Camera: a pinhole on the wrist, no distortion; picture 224 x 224 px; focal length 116.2 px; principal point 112.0 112.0 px. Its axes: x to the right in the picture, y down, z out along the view. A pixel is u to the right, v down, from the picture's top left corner.
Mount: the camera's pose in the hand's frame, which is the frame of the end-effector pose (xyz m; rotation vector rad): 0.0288 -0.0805 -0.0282 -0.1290 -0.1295 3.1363
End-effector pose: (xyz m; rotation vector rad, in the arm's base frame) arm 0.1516 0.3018 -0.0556 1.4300 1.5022 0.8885
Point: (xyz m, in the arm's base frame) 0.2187 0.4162 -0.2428
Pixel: 19.0 145.4
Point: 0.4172 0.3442 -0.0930
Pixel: 92.0 36.3
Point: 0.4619 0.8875 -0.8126
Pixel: outside the picture
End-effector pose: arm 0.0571 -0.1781 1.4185 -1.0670 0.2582 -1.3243
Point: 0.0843 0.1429 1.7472
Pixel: 151.2 156.5
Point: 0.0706 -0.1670 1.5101
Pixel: 99.5 76.7
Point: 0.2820 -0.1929 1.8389
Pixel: 36.9 127.5
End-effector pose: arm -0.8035 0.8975 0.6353 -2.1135 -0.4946 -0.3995
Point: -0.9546 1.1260 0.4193
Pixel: 177.1 88.0
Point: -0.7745 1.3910 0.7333
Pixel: 61.8 169.7
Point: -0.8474 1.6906 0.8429
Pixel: 66.8 199.2
